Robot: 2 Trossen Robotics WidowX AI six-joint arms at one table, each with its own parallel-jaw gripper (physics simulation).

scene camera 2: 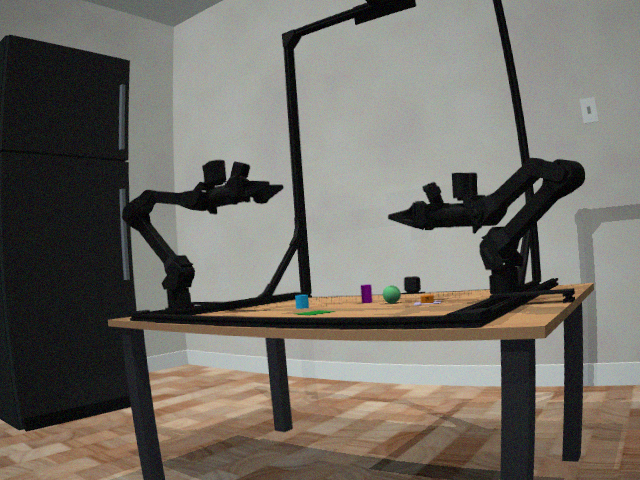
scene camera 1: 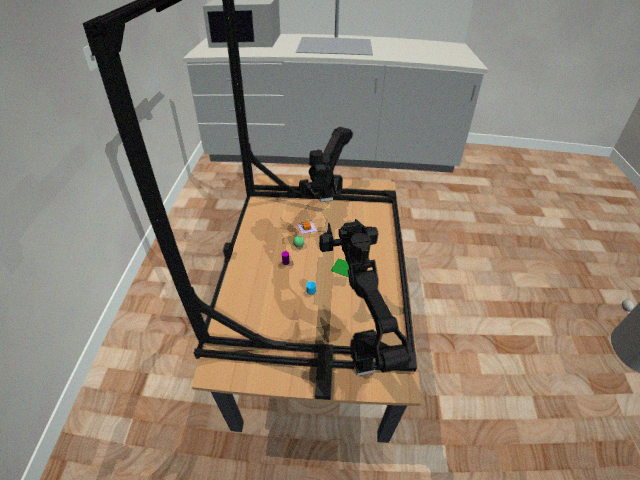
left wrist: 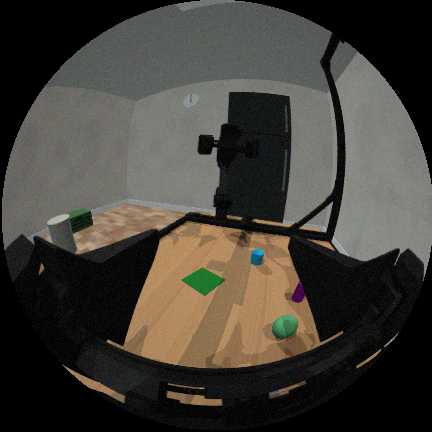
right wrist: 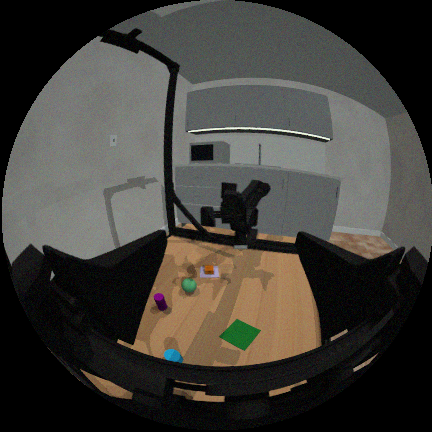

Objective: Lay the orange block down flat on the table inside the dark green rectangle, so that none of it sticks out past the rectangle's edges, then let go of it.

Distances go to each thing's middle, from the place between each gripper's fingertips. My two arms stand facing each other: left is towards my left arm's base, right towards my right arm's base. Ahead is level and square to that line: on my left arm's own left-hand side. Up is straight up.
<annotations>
I see my right gripper 34 cm above the dark green rectangle (right wrist: 238, 333), 10 cm to the right of it and 4 cm short of it.
I see my left gripper 5 cm short of the dark green rectangle, 21 cm to the left of it and 22 cm above it.
</annotations>
